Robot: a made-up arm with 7 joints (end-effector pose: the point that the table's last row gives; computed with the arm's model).
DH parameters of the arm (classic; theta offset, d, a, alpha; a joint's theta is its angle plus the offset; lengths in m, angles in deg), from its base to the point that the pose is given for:
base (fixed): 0 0 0 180
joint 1: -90 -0.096 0.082 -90
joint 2: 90 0.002 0.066 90
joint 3: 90 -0.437 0.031 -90
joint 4: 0 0.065 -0.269 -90
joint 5: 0 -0.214 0.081 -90
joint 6: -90 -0.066 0.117 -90
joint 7: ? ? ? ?
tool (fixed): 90 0.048 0 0
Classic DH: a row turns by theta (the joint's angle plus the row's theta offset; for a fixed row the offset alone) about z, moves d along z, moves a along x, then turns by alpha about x.
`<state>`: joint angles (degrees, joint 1 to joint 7).
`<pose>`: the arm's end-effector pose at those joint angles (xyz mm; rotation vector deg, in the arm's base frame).
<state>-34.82 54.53 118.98 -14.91 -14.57 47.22 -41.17</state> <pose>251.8 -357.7 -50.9 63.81 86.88 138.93</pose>
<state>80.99 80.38 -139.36 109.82 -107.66 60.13 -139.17</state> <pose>-242.3 33.1 105.0 9.99 96.68 140.41</pose>
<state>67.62 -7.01 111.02 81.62 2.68 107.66 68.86</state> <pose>-346.9 -23.8 81.6 128.27 61.07 -88.97</pose>
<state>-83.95 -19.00 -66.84 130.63 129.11 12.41 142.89</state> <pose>126.8 76.5 391.1 63.02 -122.41 77.94</pose>
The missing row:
joint 7: 0 -0.13 -0.047 90
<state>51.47 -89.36 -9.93 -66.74 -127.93 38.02 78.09</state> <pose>-47.4 69.5 823.3 12.98 -86.41 148.89</pose>
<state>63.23 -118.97 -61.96 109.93 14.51 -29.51 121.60</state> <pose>428.3 -72.1 91.3 5.66 -98.50 58.29</pose>
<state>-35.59 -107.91 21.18 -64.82 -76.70 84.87 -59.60</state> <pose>-332.5 57.7 773.8 -54.87 136.97 76.71</pose>
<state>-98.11 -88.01 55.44 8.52 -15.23 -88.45 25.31</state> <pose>-250.5 -201.6 159.7 -24.90 -87.70 -33.62</pose>
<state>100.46 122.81 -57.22 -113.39 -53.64 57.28 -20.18</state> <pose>389.2 -225.7 -527.5 -65.82 -25.37 -19.72</pose>
